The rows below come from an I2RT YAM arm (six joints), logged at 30 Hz.
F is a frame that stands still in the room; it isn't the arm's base.
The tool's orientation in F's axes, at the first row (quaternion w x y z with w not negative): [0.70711, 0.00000, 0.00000, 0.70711]
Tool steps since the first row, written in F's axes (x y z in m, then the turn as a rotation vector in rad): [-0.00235, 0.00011, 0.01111, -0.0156, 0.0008, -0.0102]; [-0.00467, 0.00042, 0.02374, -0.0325, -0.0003, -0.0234]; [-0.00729, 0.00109, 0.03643, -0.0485, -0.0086, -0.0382]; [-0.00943, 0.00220, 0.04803, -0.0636, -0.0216, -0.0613]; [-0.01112, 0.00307, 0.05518, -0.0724, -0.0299, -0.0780]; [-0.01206, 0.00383, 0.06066, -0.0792, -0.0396, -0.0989]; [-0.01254, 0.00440, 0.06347, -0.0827, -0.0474, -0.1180]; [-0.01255, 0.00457, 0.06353, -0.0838, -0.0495, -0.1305]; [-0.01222, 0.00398, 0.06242, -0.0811, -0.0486, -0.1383]
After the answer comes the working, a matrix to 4 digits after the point.
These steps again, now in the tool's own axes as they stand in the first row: [0.00011, 0.00235, 0.01111, 0.0008, 0.0156, -0.0102]; [0.00042, 0.00467, 0.02374, -0.0003, 0.0325, -0.0234]; [0.00109, 0.00729, 0.03643, -0.0086, 0.0485, -0.0382]; [0.00220, 0.00943, 0.04803, -0.0216, 0.0636, -0.0613]; [0.00307, 0.01112, 0.05518, -0.0299, 0.0724, -0.0780]; [0.00383, 0.01206, 0.06066, -0.0396, 0.0792, -0.0989]; [0.00440, 0.01254, 0.06347, -0.0474, 0.0827, -0.1180]; [0.00457, 0.01255, 0.06353, -0.0495, 0.0838, -0.1305]; [0.00398, 0.01222, 0.06242, -0.0486, 0.0811, -0.1383]
The tool's axes in the first row as the columns of a matrix, in F's axes (rounded; the answer above uses it unrounded):
[0.0000, -1.0000, 0.0000]
[1.0000, 0.0000, 0.0000]
[0.0000, 0.0000, 1.0000]

